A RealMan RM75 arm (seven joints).
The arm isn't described. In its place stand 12 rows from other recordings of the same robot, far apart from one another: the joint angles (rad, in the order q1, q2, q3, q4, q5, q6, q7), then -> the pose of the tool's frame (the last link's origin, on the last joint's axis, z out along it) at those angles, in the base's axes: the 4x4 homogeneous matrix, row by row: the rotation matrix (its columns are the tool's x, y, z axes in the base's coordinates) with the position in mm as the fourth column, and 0 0 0 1 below.
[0.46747, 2.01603, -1.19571, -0.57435, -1.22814, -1.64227, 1.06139] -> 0.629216, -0.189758, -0.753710, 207.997; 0.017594, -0.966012, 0.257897, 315.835; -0.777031, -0.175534, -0.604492, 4.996; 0, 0, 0, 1
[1.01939, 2.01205, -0.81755, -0.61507, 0.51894, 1.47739, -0.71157] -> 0.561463, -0.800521, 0.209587, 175.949; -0.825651, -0.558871, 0.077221, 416.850; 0.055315, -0.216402, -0.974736, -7.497; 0, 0, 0, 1
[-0.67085, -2.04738, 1.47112, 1.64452, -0.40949, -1.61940, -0.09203] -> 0.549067, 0.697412, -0.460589, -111.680; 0.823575, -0.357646, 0.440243, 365.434; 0.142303, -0.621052, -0.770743, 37.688; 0, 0, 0, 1
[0.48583, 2.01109, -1.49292, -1.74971, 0.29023, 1.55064, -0.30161] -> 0.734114, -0.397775, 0.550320, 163.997; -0.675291, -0.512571, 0.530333, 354.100; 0.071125, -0.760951, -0.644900, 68.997; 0, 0, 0, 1
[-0.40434, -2.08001, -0.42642, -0.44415, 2.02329, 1.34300, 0.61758] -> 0.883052, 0.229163, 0.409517, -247.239; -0.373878, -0.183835, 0.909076, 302.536; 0.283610, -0.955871, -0.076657, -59.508; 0, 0, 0, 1
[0.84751, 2.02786, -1.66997, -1.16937, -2.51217, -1.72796, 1.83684] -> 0.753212, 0.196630, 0.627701, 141.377; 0.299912, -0.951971, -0.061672, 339.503; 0.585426, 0.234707, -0.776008, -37.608; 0, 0, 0, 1
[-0.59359, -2.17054, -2.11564, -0.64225, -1.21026, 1.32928, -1.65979] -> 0.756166, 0.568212, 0.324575, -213.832; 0.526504, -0.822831, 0.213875, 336.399; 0.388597, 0.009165, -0.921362, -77.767; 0, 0, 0, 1
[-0.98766, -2.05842, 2.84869, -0.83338, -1.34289, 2.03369, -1.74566] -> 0.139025, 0.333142, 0.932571, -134.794; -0.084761, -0.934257, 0.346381, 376.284; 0.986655, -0.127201, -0.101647, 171.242; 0, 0, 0, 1
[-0.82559, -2.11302, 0.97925, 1.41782, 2.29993, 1.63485, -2.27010] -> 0.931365, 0.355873, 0.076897, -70.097; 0.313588, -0.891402, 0.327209, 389.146; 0.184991, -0.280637, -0.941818, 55.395; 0, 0, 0, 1
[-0.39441, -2.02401, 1.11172, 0.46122, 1.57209, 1.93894, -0.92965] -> 0.674463, 0.037396, 0.737361, -246.942; 0.072417, -0.997251, -0.015663, 235.470; 0.734749, 0.063962, -0.675317, -13.947; 0, 0, 0, 1
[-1.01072, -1.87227, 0.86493, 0.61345, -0.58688, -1.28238, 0.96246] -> 0.774937, 0.575696, -0.260856, -188.958; 0.631290, -0.684945, 0.363763, 467.009; 0.030745, -0.446570, -0.894220, 59.620; 0, 0, 0, 1
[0.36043, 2.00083, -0.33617, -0.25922, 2.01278, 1.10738, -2.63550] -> 0.745740, -0.665426, 0.032867, 408.682; -0.001874, 0.047238, 0.998882, 315.061; -0.666234, -0.744968, 0.033980, 100.231; 0, 0, 0, 1
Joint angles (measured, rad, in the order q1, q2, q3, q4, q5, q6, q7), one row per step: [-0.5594, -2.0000, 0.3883, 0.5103, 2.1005, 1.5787, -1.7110]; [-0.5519, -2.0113, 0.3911, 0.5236, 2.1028, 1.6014, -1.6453]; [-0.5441, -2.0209, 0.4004, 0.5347, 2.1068, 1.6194, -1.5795]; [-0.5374, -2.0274, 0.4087, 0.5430, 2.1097, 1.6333, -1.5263]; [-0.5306, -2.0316, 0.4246, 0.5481, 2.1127, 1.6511, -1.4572]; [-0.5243, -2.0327, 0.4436, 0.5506, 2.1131, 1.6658, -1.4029]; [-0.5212, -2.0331, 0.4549, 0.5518, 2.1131, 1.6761, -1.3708]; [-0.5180, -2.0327, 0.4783, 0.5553, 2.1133, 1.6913, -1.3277]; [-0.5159, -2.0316, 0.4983, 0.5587, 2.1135, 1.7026, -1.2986]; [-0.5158, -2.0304, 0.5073, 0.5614, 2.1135, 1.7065, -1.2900]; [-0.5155, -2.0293, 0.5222, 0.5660, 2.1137, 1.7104, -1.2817]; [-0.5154, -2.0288, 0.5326, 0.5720, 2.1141, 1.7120, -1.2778]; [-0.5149, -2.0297, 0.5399, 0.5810, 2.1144, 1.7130, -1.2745]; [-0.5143, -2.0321, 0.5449, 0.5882, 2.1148, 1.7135, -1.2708]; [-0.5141, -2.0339, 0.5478, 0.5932, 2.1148, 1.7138, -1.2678]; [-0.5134, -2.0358, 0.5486, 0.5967, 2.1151, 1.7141, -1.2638]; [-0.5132, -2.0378, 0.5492, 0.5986, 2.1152, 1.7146, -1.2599]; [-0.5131, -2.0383, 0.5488, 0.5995, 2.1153, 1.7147, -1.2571]
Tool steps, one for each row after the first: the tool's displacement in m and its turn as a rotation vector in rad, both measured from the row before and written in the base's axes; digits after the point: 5 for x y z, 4 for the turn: [0.00184, -0.00469, -0.00280, 0.0135, 0.0217, -0.0633]; [0.00112, -0.00474, -0.00335, 0.0101, 0.0271, -0.0623]; [0.00058, -0.00382, -0.00234, 0.0087, 0.0220, -0.0501]; [0.00086, -0.00463, -0.00284, 0.0070, 0.0286, -0.0675]; [0.00045, -0.00404, -0.00215, 0.0018, 0.0231, -0.0554]; [0.00059, -0.00238, -0.00118, 0.0003, 0.0119, -0.0344]; [0.00133, -0.00320, -0.00177, -0.0053, 0.0200, -0.0526]; [0.00098, -0.00230, -0.00113, -0.0066, 0.0154, -0.0386]; [0.00046, -0.00047, -0.00002, -0.0032, 0.0073, -0.0144]; [0.00063, -0.00066, -0.00042, -0.0070, 0.0110, -0.0174]; [0.00044, -0.00006, 0.00005, -0.0037, 0.0094, -0.0113]; [0.00050, 0.00022, 0.00035, 0.0001, 0.0088, -0.0102]; [0.00061, 0.00000, -0.00031, 0.0004, 0.0057, -0.0083]; [0.00052, 0.00010, -0.00018, 0.0011, 0.0035, -0.0061]; [0.00026, -0.00013, -0.00026, 0.0020, 0.0021, -0.0048]; [0.00043, -0.00017, -0.00053, 0.0010, 0.0006, -0.0045]; [0.00007, 0.00001, 0.00000, 0.0017, 0.0008, -0.0026]
